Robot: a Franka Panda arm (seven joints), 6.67 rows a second.
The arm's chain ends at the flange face. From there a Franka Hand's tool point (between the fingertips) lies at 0.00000 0.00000 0.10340 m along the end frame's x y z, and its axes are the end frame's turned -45 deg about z.
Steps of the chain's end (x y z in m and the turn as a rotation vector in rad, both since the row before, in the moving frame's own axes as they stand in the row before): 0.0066, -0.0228, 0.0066, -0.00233, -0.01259, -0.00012; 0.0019, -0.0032, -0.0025, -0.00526, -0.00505, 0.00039; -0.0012, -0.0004, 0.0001, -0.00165, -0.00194, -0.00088
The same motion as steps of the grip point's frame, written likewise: 0.0197, -0.0122, 0.0066, 0.00725, -0.01055, -0.00012; 0.0029, -0.0009, -0.0025, -0.00015, -0.00729, 0.00039; -0.0008, -0.0012, 0.0001, 0.00021, -0.00254, -0.00088
